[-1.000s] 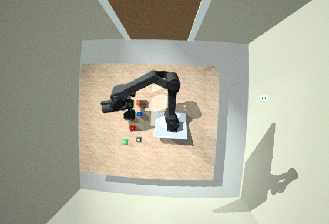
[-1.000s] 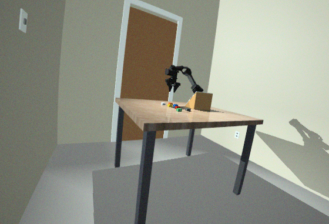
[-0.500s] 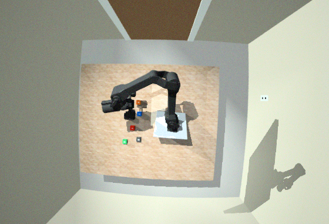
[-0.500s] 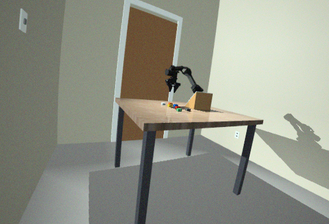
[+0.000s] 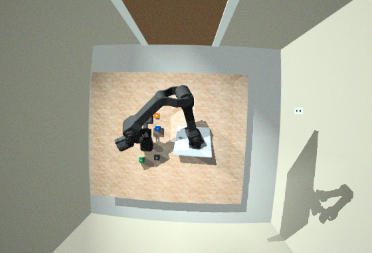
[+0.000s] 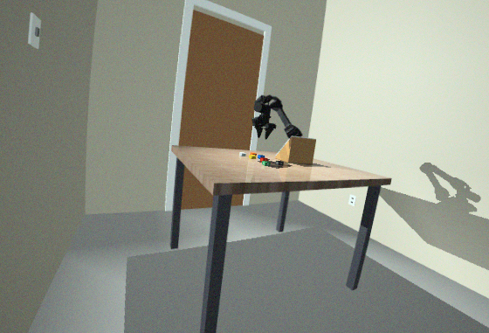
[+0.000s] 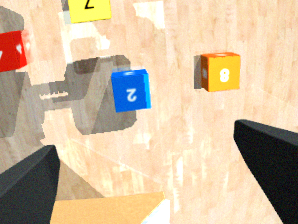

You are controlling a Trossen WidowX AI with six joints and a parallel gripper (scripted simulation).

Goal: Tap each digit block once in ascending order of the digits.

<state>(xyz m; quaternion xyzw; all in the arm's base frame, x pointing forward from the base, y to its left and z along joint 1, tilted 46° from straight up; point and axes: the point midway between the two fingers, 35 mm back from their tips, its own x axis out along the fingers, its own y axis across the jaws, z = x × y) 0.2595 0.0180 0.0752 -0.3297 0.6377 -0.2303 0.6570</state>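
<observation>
Now: the black block 190 mm to the left of my gripper tip, 120 mm below it and 30 mm behind it. Also, from my gripper tip: blue block: 120 mm below, 10 mm behind; then yellow block: 120 mm below, 70 mm ahead, 40 mm to the left; then orange block: 120 mm below, 80 mm to the right, 10 mm ahead.
</observation>
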